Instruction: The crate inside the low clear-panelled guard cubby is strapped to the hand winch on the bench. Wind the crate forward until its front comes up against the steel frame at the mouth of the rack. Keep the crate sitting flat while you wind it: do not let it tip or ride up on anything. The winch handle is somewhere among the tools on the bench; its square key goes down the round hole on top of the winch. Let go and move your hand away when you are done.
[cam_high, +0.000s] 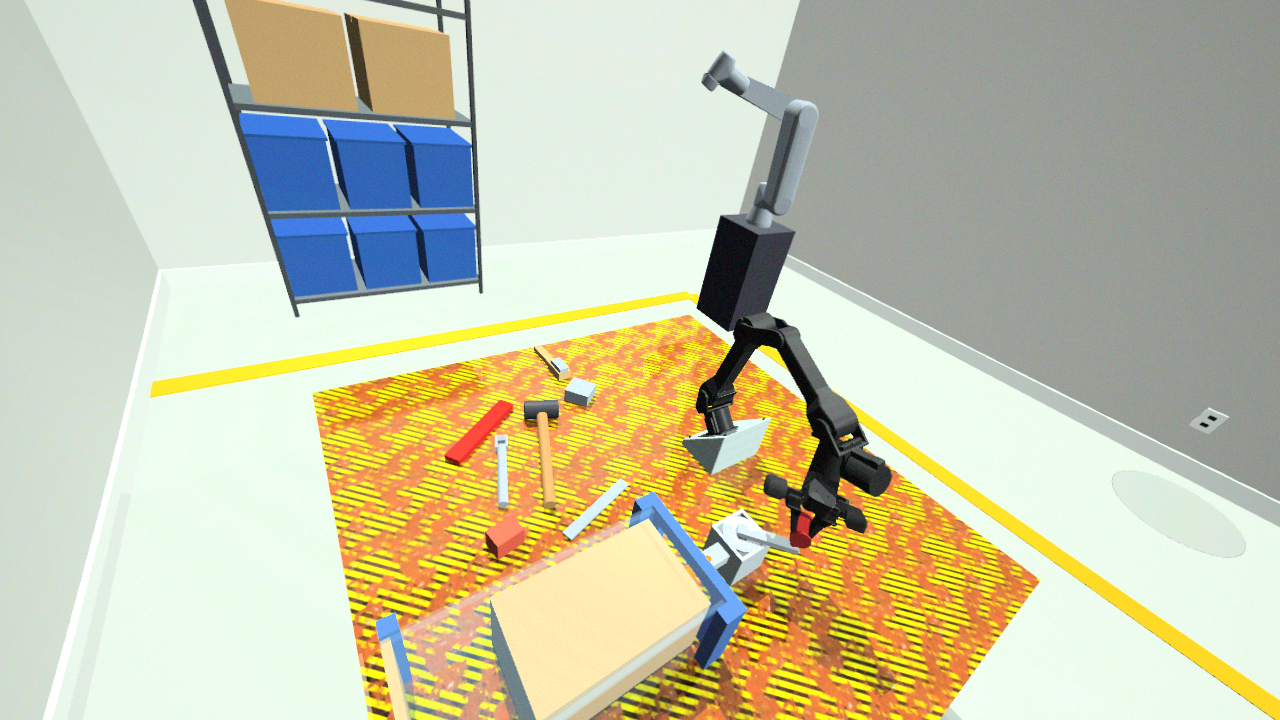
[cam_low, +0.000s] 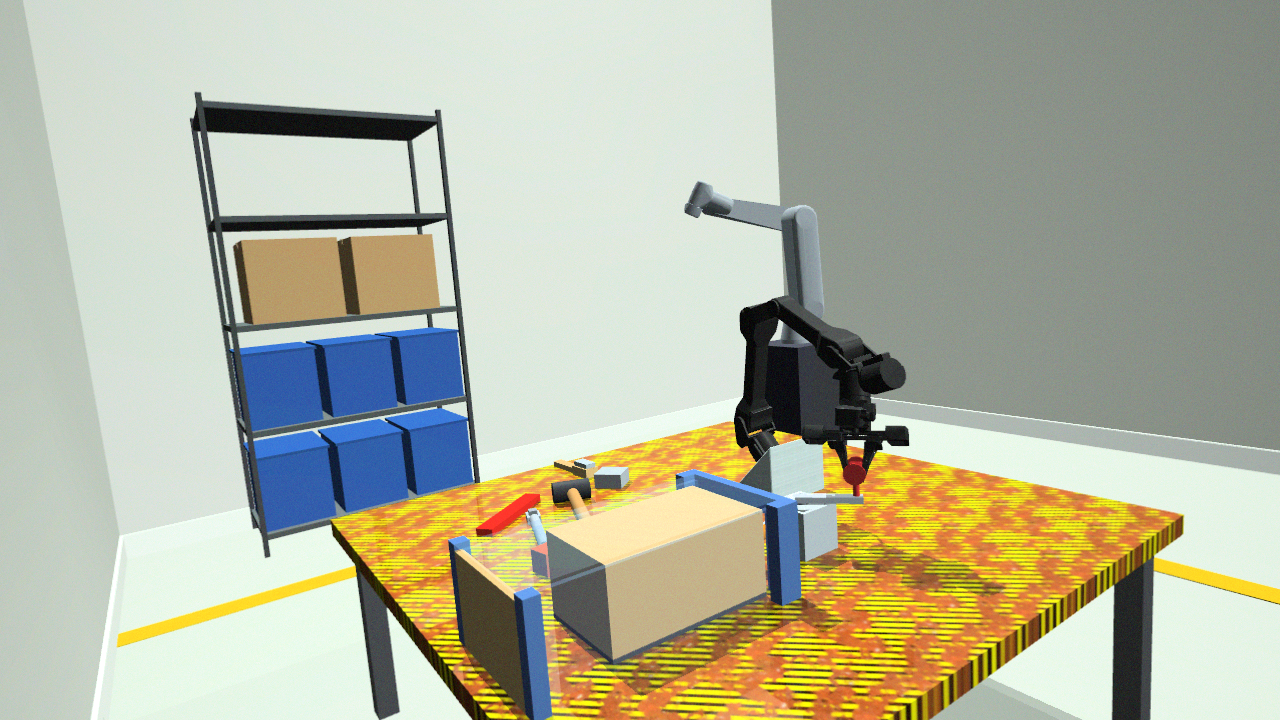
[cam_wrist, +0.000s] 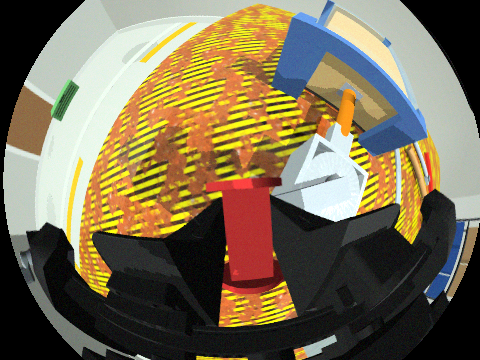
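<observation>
Right now my gripper tip is 4 cm to the left of the winch handle, 3 cm above it and 1 cm short of it. The rest, counted from my gripper tip: red grip 1 cm to the right, 1 cm behind; then blue steel frame 22 cm ahead, 8 cm to the right, 3 cm below; then grey winch 10 cm below, 9 cm to the right, 4 cm ahead.
</observation>
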